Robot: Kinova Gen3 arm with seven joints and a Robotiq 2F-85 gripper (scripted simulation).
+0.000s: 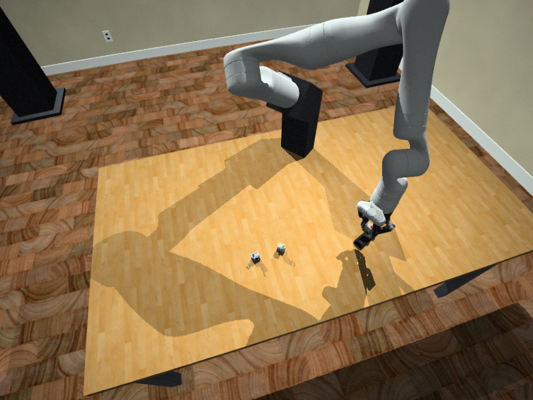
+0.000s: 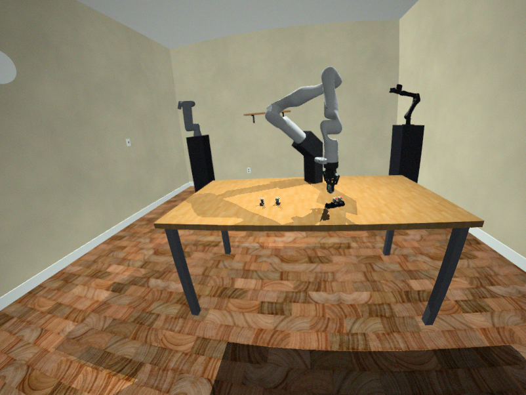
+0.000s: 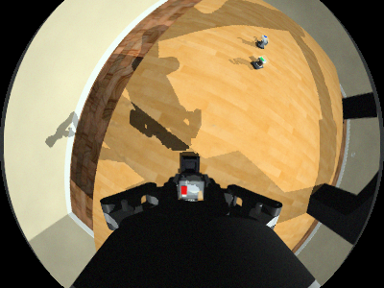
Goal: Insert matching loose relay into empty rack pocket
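My hand is 100 mm above the black rack, 30 mm to the right of it and 10 mm past it.
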